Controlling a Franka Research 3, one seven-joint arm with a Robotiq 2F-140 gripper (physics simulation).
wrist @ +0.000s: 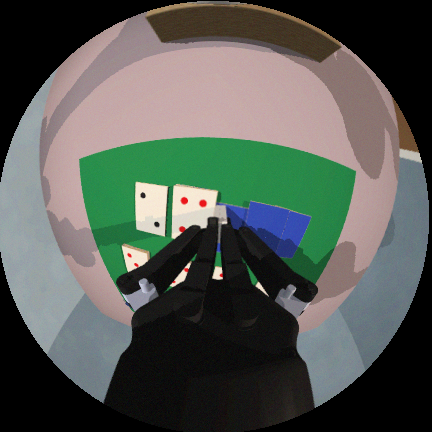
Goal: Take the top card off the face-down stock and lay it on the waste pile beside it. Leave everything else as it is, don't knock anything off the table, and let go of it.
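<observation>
The face-down stock (266,220) shows blue backs right of the fingertips, with a seam and a further blue strip on its right side. Another blue-backed card (236,212) shows left of it, partly hidden by the fingertips; whether it touches the stock or the face-up pile is unclear. A face-up pile with red dots (194,202), apparently the waste pile, is just left of the fingertips, its lower right hidden by the fingers. My gripper (219,212) is shut, its tips over the left blue card and near the pile's right edge. I see no card between the fingers.
A face-up card with two black dots (151,209) is left of the waste pile. Several face-up cards, such as one with red dots (136,257), lie nearer, partly behind the fingers. All lie on a green mat (210,160). A brown wooden block (240,32) is at the far edge.
</observation>
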